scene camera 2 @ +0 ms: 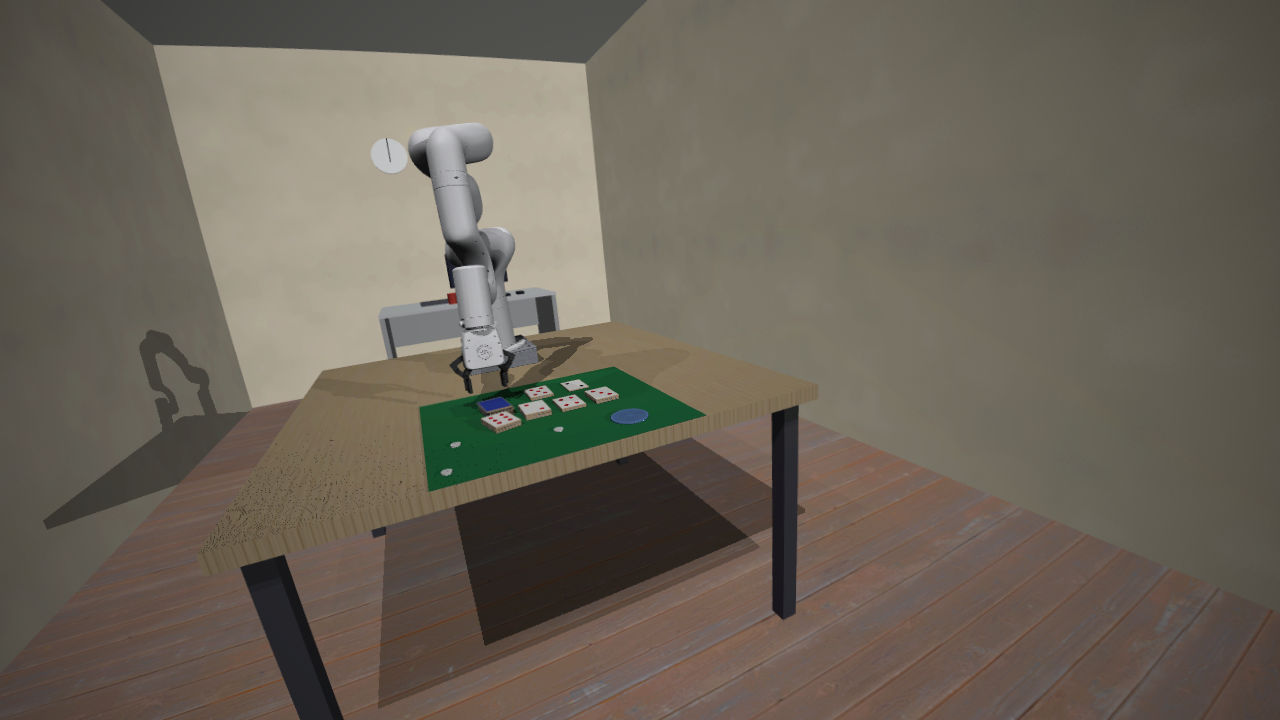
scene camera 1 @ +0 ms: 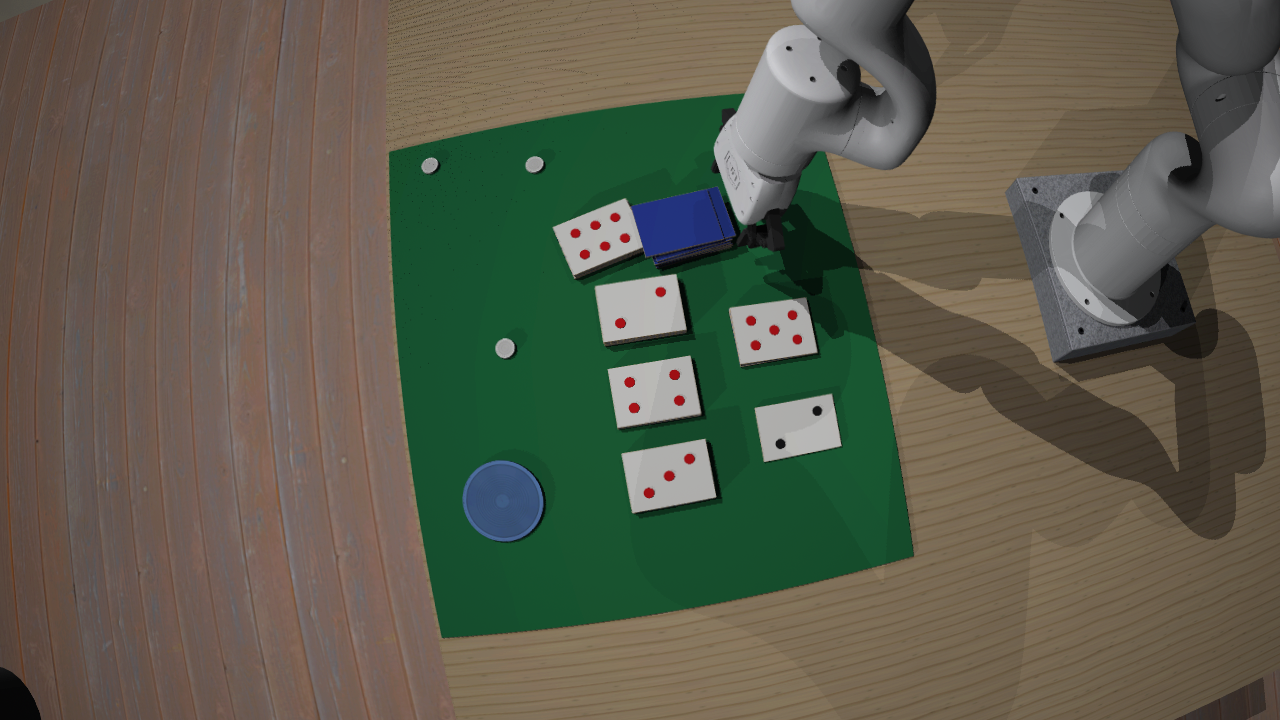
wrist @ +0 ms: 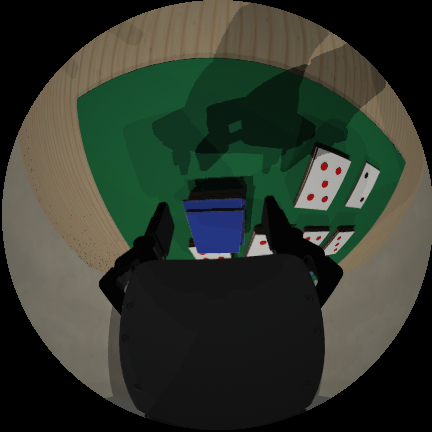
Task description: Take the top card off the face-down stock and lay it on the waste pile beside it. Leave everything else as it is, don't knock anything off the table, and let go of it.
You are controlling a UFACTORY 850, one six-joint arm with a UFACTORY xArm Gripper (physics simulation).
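Note:
The face-down stock is a blue pile. Its top card is shifted toward the waste pile, and a strip of the blue card below shows at the robot-side end. The waste pile, a white six with red dots, lies beside it; the top card reaches its near edge, and whether they touch is unclear. My gripper is open and empty, above the robot-side end of the stock, with one finger off each long side in the wrist view. The arm partly hides it in scene camera 1.
White card piles lie close by: a red two, a red four, a red three, a red five and a black two. Small white discs and a blue round disc lie on the green mat.

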